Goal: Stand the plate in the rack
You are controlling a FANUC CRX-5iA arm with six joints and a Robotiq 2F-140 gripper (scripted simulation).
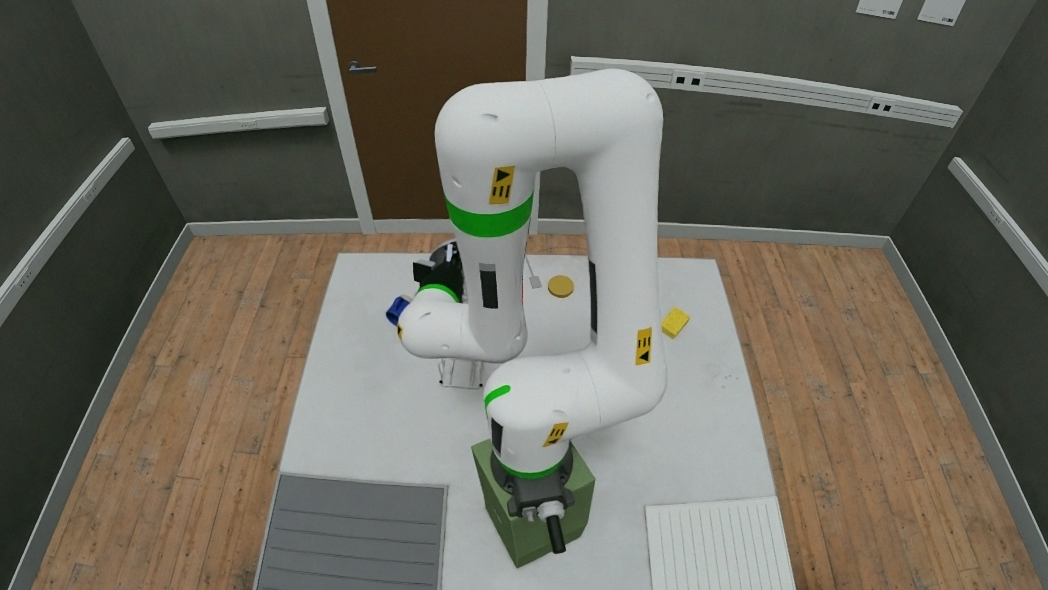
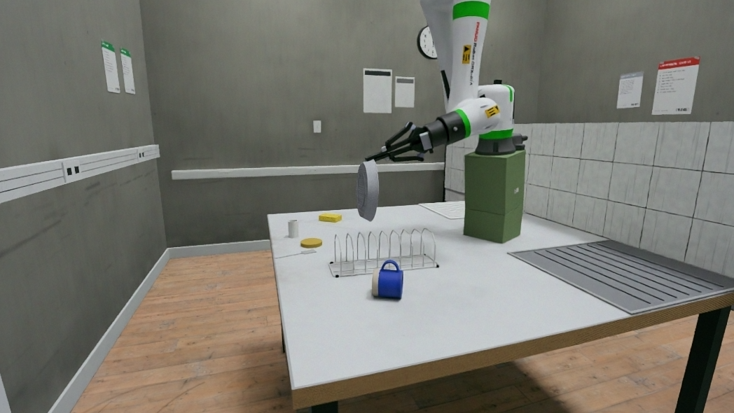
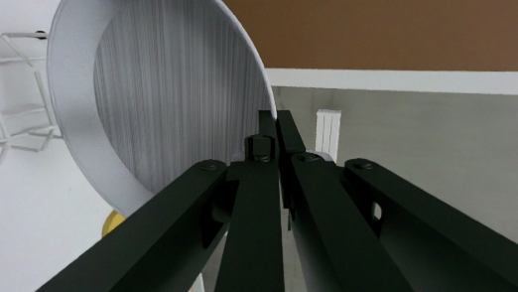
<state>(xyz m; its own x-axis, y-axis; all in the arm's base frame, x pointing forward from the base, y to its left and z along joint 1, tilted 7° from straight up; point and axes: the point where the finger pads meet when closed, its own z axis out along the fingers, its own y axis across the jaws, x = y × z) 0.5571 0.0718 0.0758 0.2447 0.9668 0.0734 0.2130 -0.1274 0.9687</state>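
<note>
Right now my hand is 30 mm short of the grey plate, 10 mm to the left of it and 100 mm above it. Round my hand: yellow disc (120 mm ahead, 300 mm to the right, 330 mm below); white cup (150 mm ahead, 420 mm to the right, 330 mm below); grey ribbed mat (670 mm behind, 370 mm to the left, 340 mm below).
</note>
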